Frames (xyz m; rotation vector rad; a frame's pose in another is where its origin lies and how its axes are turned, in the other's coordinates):
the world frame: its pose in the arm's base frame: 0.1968 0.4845 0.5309 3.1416 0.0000 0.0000
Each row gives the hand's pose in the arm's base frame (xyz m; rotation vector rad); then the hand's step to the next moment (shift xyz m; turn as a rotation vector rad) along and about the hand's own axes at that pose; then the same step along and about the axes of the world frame.
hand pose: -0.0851 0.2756 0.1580 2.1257 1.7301 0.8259
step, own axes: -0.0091 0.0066 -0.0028 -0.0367 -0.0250 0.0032
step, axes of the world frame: 0.0025 0.0107 -0.0035 -0.0226 0.0287 0.0255
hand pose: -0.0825 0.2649 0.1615 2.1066 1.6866 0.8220
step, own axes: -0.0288 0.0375 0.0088 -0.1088 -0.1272 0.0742
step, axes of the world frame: 0.0306 0.0363 -0.0079 -0.0686 0.0648 0.1569
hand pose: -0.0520 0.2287 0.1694 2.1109 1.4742 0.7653
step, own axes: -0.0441 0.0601 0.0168 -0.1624 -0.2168 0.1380
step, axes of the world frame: 0.0408 0.0621 -0.0180 -0.1029 0.0893 0.2718
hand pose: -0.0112 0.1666 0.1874 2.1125 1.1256 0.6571
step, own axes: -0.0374 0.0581 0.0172 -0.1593 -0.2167 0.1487
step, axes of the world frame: 0.0235 0.0617 -0.0266 -0.0940 0.0900 0.2784
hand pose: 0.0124 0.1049 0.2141 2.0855 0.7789 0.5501
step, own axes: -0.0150 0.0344 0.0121 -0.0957 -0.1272 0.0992
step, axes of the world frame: 0.0082 0.0332 -0.0197 -0.0494 0.0609 0.1704
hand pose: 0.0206 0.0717 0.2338 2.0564 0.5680 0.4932
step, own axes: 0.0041 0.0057 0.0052 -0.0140 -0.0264 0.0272
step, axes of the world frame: 0.0073 0.0039 -0.0028 -0.0019 0.0137 0.0380
